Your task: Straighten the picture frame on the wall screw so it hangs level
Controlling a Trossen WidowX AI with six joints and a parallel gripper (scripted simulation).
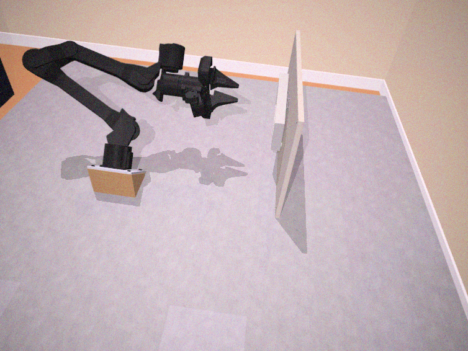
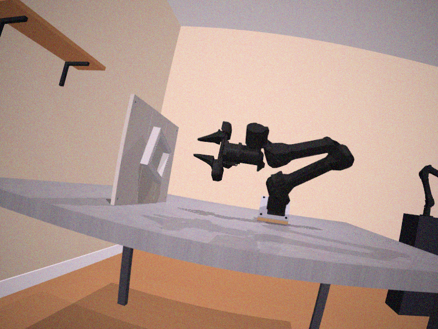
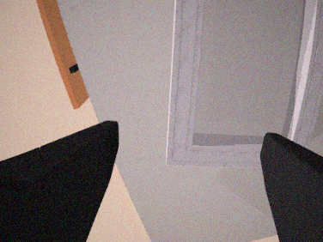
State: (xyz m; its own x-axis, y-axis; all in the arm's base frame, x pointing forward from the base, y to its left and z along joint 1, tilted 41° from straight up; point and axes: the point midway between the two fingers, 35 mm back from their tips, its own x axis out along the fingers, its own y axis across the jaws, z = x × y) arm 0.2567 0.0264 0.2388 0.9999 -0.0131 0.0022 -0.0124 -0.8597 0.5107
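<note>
The pale picture frame is 130 mm ahead of my gripper tip, 10 mm to the left of it and 50 mm below it. The rest, counted from my gripper tip: cream wall board: 140 mm ahead, 60 mm below.
</note>
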